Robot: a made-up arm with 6 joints. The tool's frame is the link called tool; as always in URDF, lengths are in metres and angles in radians. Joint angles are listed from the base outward. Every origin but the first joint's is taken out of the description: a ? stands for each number. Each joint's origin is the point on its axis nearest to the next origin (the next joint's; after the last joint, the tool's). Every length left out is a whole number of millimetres.
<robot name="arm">
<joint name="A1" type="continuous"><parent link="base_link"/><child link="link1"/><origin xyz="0.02 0.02 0.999" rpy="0 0 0"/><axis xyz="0 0 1"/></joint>
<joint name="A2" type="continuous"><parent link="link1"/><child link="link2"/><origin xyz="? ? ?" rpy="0 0 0"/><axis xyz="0 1 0"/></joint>
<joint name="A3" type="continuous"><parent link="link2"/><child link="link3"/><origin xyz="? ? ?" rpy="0 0 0"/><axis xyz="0 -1 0"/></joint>
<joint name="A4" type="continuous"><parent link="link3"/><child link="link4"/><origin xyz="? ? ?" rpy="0 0 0"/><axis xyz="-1 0 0"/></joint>
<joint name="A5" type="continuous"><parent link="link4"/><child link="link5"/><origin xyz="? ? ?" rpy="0 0 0"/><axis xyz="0 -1 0"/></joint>
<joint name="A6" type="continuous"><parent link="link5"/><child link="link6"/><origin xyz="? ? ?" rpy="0 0 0"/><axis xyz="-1 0 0"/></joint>
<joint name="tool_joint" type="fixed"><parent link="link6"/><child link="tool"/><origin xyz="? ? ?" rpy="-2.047 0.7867 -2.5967"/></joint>
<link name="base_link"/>
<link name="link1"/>
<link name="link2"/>
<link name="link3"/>
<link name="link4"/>
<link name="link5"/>
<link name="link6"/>
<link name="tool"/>
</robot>
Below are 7 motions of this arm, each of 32 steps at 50 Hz.
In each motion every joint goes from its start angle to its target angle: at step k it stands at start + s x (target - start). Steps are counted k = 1, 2, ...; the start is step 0. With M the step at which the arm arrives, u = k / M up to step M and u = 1 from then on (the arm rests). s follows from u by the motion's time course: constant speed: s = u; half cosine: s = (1 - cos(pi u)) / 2; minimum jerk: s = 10 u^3 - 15 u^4 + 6 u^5.
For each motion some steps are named. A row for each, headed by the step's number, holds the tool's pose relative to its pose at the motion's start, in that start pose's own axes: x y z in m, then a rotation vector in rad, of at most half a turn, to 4 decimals.
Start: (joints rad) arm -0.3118 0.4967 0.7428 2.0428 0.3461 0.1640
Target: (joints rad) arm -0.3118 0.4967 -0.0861 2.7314 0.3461 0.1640
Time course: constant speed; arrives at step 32
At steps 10, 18, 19, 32:
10: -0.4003 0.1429 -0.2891 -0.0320 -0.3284 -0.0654
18: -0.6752 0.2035 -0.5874 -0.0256 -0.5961 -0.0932
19: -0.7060 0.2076 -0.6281 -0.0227 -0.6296 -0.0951
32: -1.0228 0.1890 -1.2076 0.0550 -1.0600 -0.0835

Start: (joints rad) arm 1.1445 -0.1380 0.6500 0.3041 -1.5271 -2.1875
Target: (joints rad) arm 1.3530 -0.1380 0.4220 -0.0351 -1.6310 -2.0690
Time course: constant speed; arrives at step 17
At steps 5, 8, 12, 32:
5: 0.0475 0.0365 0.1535 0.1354 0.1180 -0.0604
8: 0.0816 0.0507 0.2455 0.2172 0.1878 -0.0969
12: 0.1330 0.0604 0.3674 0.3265 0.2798 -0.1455
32: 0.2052 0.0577 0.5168 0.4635 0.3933 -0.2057

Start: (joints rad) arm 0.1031 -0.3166 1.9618 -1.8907 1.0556 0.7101
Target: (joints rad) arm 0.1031 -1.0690 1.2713 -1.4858 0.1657 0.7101
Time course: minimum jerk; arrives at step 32
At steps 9, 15, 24, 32:
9: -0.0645 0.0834 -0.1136 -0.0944 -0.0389 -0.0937
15: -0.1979 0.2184 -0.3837 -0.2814 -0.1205 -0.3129
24: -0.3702 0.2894 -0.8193 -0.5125 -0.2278 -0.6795
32: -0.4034 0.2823 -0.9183 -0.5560 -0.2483 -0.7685

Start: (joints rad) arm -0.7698 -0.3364 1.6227 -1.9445 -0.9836 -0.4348
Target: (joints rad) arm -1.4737 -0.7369 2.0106 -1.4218 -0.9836 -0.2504
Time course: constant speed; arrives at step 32
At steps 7, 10, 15, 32:
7: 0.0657 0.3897 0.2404 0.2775 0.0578 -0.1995
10: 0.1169 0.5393 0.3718 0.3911 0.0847 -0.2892
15: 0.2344 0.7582 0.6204 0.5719 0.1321 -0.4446
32: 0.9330 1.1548 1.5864 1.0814 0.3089 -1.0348

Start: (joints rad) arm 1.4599 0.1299 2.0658 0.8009 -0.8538 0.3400
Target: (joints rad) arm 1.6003 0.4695 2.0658 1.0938 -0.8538 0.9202
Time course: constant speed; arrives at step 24
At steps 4, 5, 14, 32:
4: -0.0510 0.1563 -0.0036 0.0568 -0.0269 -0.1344
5: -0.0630 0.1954 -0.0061 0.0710 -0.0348 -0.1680
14: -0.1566 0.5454 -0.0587 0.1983 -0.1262 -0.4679
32: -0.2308 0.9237 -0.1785 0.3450 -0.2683 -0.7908

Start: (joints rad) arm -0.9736 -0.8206 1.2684 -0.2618 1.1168 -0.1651
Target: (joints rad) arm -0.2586 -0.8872 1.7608 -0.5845 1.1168 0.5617
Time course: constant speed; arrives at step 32
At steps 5, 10, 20, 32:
5: -0.1546 -0.1844 0.1621 0.1840 -0.0234 0.0532
10: -0.2923 -0.4095 0.3066 0.3722 -0.0338 0.1000
20: -0.5064 -0.9612 0.5166 0.7543 -0.0163 0.1772
32: -0.6447 -1.7384 0.5796 1.2086 0.0692 0.2484

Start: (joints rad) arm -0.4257 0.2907 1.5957 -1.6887 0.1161 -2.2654
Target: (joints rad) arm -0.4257 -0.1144 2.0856 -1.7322 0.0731 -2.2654
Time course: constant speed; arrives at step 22
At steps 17, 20, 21, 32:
17: 1.5811 -0.2742 0.4829 0.1534 0.6803 -0.0157
20: 1.8701 -0.3337 0.4627 0.1837 0.7997 -0.0196
21: 1.9652 -0.3539 0.4489 0.1940 0.8395 -0.0210
32: 2.0596 -0.3743 0.4317 0.2044 0.8792 -0.0225

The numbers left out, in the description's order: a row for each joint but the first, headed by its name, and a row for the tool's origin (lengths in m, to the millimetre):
A2: 0.186 -0.065 0
A3: -0.016 0 1.173
A4: 1.764 0 0.273
A5: 0 -0.008 0
A6: 0.184 0 0.027
tool: 0 0.02 -0.027

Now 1 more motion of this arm.
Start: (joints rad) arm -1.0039 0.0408 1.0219 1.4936 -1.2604 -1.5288
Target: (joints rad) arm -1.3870 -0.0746 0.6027 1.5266 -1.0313 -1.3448
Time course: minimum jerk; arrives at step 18
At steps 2, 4, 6, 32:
2: 0.0007 0.0028 0.0055 0.0051 -0.0039 -0.0031
4: 0.0046 0.0182 0.0370 0.0340 -0.0251 -0.0205
6: 0.0122 0.0464 0.1057 0.0941 -0.0665 -0.0573
32: 0.0514 0.1003 0.5927 0.4578 -0.2418 -0.3010

